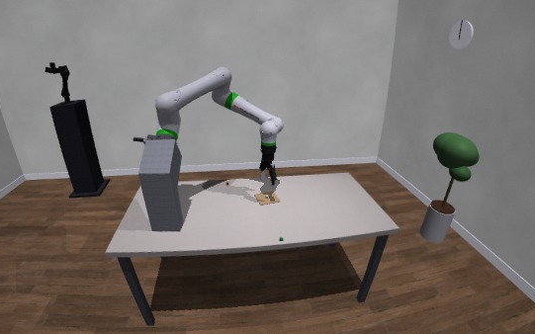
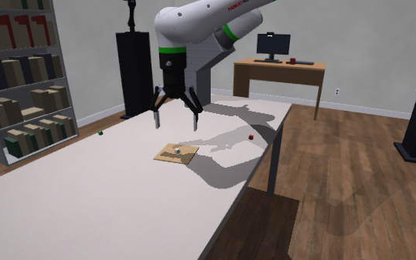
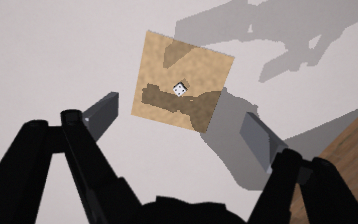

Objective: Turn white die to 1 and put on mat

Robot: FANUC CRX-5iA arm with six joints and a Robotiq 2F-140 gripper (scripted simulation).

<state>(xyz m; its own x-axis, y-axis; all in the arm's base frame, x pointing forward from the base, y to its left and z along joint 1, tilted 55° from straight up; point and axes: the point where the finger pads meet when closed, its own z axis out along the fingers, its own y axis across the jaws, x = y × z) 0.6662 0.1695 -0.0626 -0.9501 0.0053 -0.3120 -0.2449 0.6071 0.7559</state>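
Now: hand 110 mm above the white die. From my hand the other things lie so: red die (250 mm behind, 230 mm to the left, 110 mm below); then tan mat (120 mm below); then green die (20 mm behind, 440 mm to the right, 110 mm below).
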